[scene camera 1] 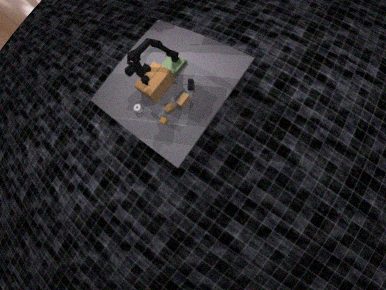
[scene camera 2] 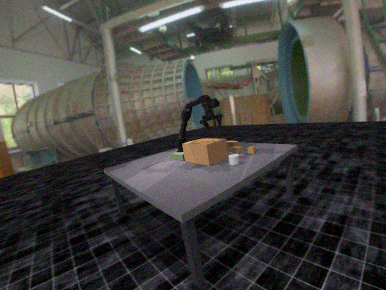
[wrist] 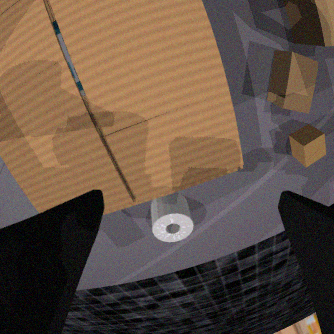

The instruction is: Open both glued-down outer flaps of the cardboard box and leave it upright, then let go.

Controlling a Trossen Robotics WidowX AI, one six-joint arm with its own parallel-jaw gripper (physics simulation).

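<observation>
The cardboard box stands upright on the table. Its two outer flaps lie flat and closed, meeting at a long dark seam in the wrist view. A narrow blue-grey strip shows in the gap of the seam. My gripper is open and empty, above the box near one end. In the wrist view its fingers stand wide apart, the left one overlapping the box's near edge and the right one beyond the box's corner. The box's inside is hidden.
A white roll stands near the box's end. Small cardboard blocks and a black block lie beside the box. A green slab is by the arm's base. The table ends beyond the roll.
</observation>
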